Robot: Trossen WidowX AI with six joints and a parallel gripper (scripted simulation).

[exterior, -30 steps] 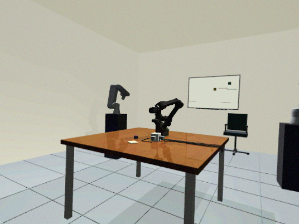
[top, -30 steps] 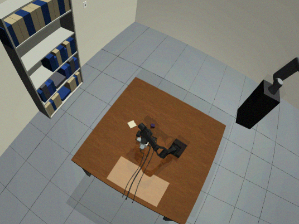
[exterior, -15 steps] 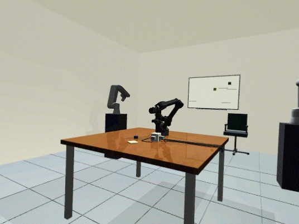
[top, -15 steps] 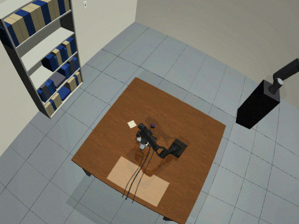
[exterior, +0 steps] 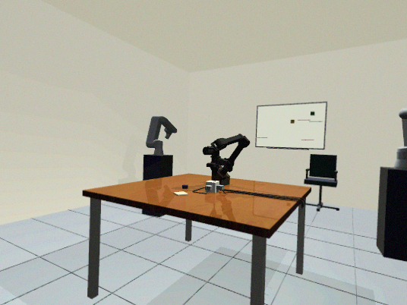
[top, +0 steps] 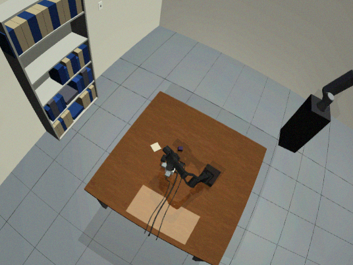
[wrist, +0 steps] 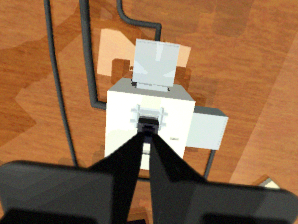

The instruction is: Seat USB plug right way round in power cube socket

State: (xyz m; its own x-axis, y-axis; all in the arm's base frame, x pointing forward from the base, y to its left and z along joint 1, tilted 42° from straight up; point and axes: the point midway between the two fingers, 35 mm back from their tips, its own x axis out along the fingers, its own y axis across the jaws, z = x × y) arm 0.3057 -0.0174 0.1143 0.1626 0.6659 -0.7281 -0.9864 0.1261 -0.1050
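Now: gripper tip 20 mm above the USB plug. Round my gripper tip: purple block (250 mm to the right, 100 mm below); note pad (210 mm ahead, 160 mm to the right, 110 mm below).
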